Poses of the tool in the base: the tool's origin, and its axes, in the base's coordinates. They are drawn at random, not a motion.
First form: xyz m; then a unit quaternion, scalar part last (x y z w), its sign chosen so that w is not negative.
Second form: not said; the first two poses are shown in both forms.
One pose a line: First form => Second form
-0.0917 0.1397 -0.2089 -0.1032 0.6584 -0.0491 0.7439 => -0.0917 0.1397 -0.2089 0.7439 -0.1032 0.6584 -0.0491
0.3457 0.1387 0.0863 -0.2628 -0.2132 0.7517 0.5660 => 0.3457 0.1387 0.0863 0.5660 -0.2628 -0.2132 0.7517
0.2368 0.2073 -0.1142 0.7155 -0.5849 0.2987 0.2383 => 0.2368 0.2073 -0.1142 0.2383 0.7155 -0.5849 0.2987
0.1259 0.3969 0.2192 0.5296 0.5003 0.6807 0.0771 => 0.1259 0.3969 0.2192 0.0771 0.5296 0.5003 0.6807
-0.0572 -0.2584 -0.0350 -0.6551 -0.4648 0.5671 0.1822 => -0.0572 -0.2584 -0.0350 0.1822 -0.6551 -0.4648 0.5671
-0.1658 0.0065 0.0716 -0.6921 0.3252 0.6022 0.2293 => -0.1658 0.0065 0.0716 0.2293 -0.6921 0.3252 0.6022
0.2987 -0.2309 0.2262 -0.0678 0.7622 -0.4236 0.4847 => 0.2987 -0.2309 0.2262 0.4847 -0.0678 0.7622 -0.4236
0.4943 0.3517 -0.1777 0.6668 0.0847 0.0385 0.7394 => 0.4943 0.3517 -0.1777 0.7394 0.6668 0.0847 0.0385
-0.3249 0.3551 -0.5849 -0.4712 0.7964 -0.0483 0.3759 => -0.3249 0.3551 -0.5849 0.3759 -0.4712 0.7964 -0.0483
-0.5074 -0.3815 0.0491 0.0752 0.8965 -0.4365 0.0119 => -0.5074 -0.3815 0.0491 0.0119 0.0752 0.8965 -0.4365
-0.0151 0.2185 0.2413 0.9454 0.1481 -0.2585 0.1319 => -0.0151 0.2185 0.2413 0.1319 0.9454 0.1481 -0.2585
